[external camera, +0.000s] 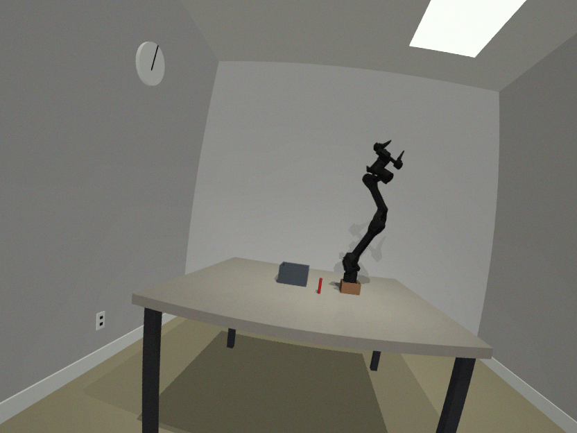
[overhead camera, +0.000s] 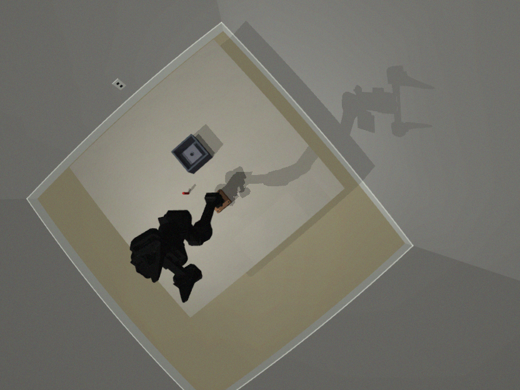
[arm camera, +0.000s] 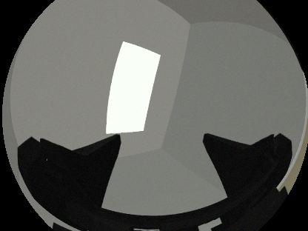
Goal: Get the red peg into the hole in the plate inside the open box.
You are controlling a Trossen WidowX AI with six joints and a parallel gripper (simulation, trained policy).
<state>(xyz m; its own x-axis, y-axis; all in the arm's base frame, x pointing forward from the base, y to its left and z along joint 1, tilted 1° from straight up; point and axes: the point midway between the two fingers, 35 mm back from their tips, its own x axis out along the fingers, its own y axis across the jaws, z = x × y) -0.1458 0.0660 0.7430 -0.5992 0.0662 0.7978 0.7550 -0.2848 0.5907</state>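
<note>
The red peg lies 79 cm below my gripper tip, 34 cm ahead of it and 4 cm to the left of it. Also, from my gripper tip: dark grey box: 80 cm below, 47 cm ahead, 16 cm to the right; then plate: 78 cm below, 47 cm ahead, 16 cm to the right.
</note>
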